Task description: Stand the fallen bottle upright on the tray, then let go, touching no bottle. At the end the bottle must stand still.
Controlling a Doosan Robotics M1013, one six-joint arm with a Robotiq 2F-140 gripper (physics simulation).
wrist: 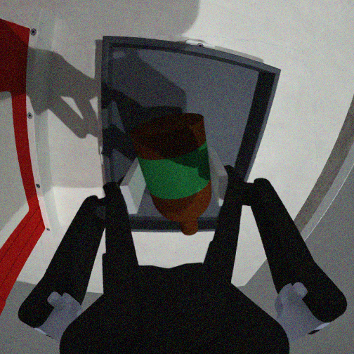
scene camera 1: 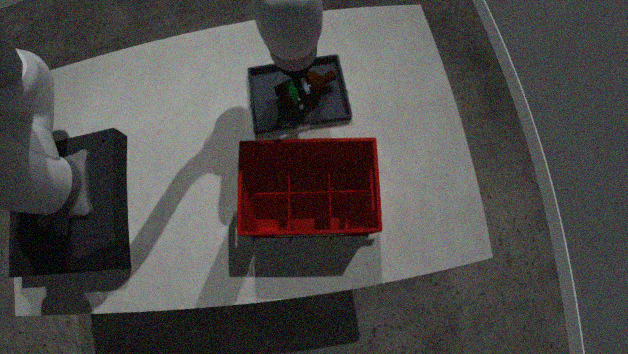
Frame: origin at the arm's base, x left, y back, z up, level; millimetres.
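Seen in the pictures: gripper, between the fingertips: (scene camera 1: 298, 92); arm's base, origin of its link: (scene camera 1: 64, 188).
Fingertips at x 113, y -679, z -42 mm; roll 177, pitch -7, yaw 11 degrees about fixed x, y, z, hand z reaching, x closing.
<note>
Offsets run from my fingertips to a thing's top centre. "spot": to the spot under its first point.
The brown bottle with a green label @(dz +51, dx +5, dy -25 mm) (scene camera 1: 293, 92) (wrist: 176, 176) lies on its side over the dark grey tray @(spot: dz -22, dx -47, dy -115 mm) (scene camera 1: 345, 103) (wrist: 263, 102). In the wrist view its neck points toward the gripper's base and its broad end points away, turned a little askew. In the scene view its neck points right and slightly up. My gripper (scene camera 1: 301, 94) (wrist: 175, 162) is shut on the bottle, with a pale pad on each side of the label and lower shoulder. The fingers and arm hide part of the bottle in the scene view. Whether the bottle touches the tray floor is unclear.
A red divided crate @(spot: dz +148, dx -305, dy -96 mm) (scene camera 1: 378, 185) (wrist: 21, 130) stands close beside the tray, in front of it in the scene view. A dark block (scene camera 1: 107, 200) stands by the arm's base at the left. The tray has raised walls around the bottle.
</note>
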